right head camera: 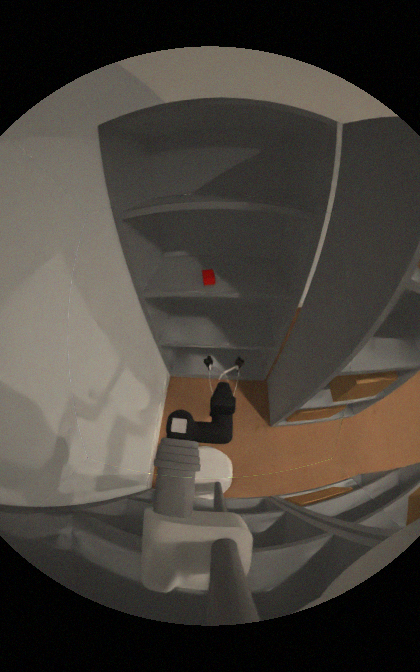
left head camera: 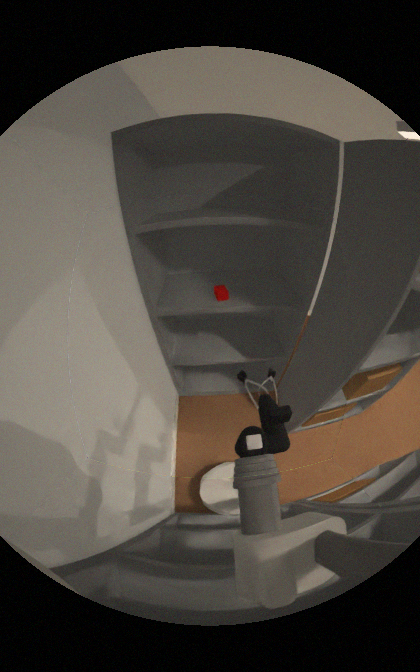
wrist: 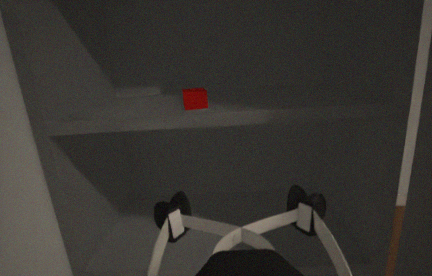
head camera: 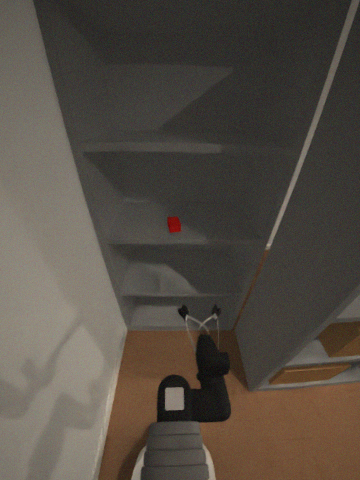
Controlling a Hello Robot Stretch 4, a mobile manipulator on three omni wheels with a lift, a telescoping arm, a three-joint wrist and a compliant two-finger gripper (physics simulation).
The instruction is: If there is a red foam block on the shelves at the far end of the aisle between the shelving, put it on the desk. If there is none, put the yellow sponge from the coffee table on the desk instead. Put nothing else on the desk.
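Places are measured from the robot's base along level axes (x left, y down, z back), in centimetres.
Pixels of known places: gripper, fingertip midpoint: [wrist: 237, 204] [head camera: 199, 306].
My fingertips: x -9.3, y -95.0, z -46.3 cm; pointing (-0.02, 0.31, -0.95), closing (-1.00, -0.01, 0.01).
Observation:
Behind a point stands the place of what it marks.
A red foam block [head camera: 174, 224] @(z -92.8, x -0.7, y -100.9 cm) [left head camera: 221, 293] [right head camera: 208, 277] [wrist: 195, 99] @(z -92.1, x -1.2, y -98.9 cm) sits on a middle board of the grey shelving [head camera: 150, 148] @(z -85.4, x 8.8, y -139.9 cm) [left head camera: 235, 220] [right head camera: 215, 205] [wrist: 150, 126] @(z -85.4, x 9.6, y -94.0 cm), near the board's front edge. My gripper [head camera: 200, 311] @(z -46.3, x -9.3, y -95.0 cm) [left head camera: 257, 375] [right head camera: 224, 362] [wrist: 237, 204] @(z -46.3, x -9.3, y -95.0 cm) is open and empty, its fingertips apart. In the wrist view the block is above and a little left of the fingertips, beyond them and not touching. The desk, the coffee table and the yellow sponge do not show in these views.
A pale wall [head camera: 45, 250] @(z -54.0, x 41.8, y -115.2 cm) [left head camera: 60, 350] [right head camera: 50, 325] stands close on the left. A tall grey shelf side panel [head camera: 300, 260] @(z -61.6, x -53.6, y -102.9 cm) [left head camera: 350, 280] [right head camera: 335, 280] stands on the right, with brown boxes [head camera: 310, 373] @(z -40.2, x -85.9, y -24.8 cm) [left head camera: 372, 382] [right head camera: 365, 387] on low shelves past it. More shelving is behind my base.

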